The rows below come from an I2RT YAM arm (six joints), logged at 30 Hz.
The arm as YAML. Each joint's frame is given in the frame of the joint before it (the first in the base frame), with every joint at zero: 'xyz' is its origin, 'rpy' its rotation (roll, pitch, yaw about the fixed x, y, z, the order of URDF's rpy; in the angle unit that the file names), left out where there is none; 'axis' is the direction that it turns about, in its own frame. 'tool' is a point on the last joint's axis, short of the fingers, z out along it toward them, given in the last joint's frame.
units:
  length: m
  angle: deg
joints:
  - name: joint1
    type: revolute
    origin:
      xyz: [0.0, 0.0, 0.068]
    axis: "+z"
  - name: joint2
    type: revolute
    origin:
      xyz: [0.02, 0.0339, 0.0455]
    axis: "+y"
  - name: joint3
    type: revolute
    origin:
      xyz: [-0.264, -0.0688, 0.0]
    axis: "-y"
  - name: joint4
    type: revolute
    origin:
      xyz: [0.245, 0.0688, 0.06]
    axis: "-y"
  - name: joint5
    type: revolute
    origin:
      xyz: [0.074, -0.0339, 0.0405]
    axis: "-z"
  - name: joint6
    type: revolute
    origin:
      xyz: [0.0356, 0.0, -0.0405]
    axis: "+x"
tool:
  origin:
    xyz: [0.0, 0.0, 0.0]
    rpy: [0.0, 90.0, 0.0]
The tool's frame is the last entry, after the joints.
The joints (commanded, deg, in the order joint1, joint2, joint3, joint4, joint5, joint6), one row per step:
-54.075 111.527 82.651 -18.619 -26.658 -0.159
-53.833 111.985 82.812 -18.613 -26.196 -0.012
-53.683 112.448 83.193 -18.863 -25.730 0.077
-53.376 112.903 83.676 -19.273 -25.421 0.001
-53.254 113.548 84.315 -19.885 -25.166 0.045
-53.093 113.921 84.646 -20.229 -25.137 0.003
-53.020 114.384 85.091 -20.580 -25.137 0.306
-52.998 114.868 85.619 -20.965 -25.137 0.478
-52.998 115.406 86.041 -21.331 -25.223 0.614
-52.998 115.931 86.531 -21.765 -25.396 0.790
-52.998 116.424 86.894 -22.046 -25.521 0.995
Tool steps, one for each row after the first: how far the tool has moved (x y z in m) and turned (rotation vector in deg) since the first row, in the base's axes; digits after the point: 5 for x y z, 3 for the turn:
0.00200 -0.00008 -0.00250 0.139 0.414 -0.167
0.00357 -0.00074 -0.00416 0.266 0.869 -0.388
0.00615 -0.00059 -0.00538 0.380 1.300 -0.236
0.00790 -0.00163 -0.00738 0.791 1.814 -0.309
0.00944 -0.00165 -0.00873 1.055 2.074 -0.135
0.01072 -0.00242 -0.01012 1.561 2.230 -0.264
0.01181 -0.00359 -0.01127 1.954 2.399 -0.356
0.01269 -0.00468 -0.01336 2.472 2.609 -0.389
0.01363 -0.00577 -0.01507 3.048 2.751 -0.393
0.01445 -0.00674 -0.01707 3.576 2.882 -0.450

